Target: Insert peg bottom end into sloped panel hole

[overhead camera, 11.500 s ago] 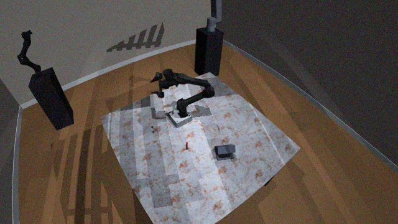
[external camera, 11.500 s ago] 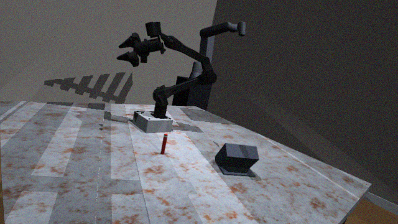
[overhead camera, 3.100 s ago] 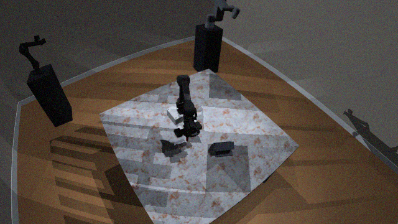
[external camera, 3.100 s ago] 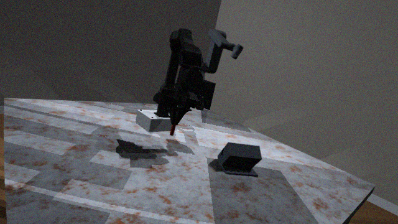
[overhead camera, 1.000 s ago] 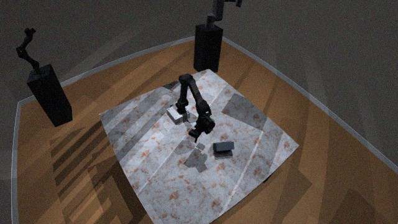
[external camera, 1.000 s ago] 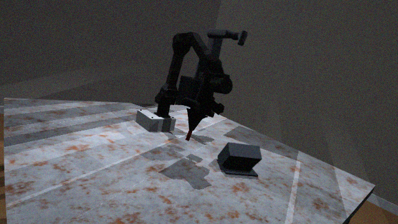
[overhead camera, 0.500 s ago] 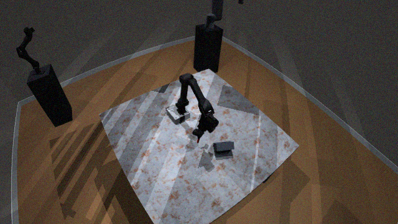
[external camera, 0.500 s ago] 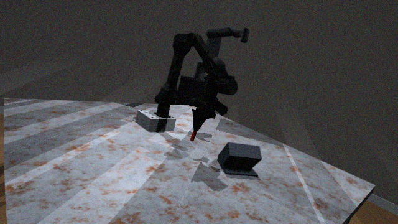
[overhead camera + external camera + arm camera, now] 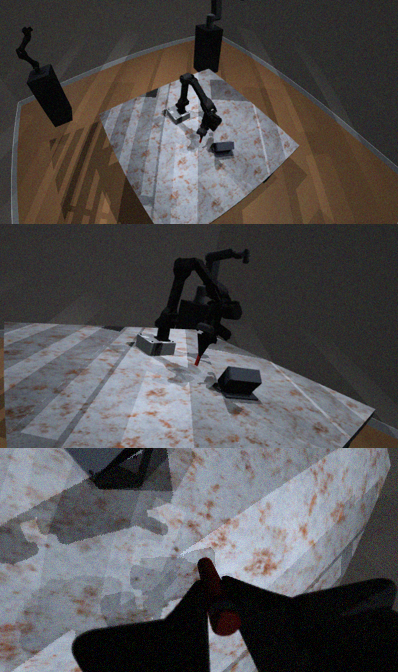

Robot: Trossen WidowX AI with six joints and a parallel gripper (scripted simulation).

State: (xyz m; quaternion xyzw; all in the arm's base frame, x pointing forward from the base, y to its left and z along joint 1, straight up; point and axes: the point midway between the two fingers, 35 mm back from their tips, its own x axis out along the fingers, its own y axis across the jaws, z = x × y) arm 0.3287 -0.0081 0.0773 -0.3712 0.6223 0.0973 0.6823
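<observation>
Now: the dark sloped panel 13 cm to the left of my gripper tip, 10 cm ahead of it and 7 cm below it. The rest, counted from my gripper tip: red round peg (1 cm above).
</observation>
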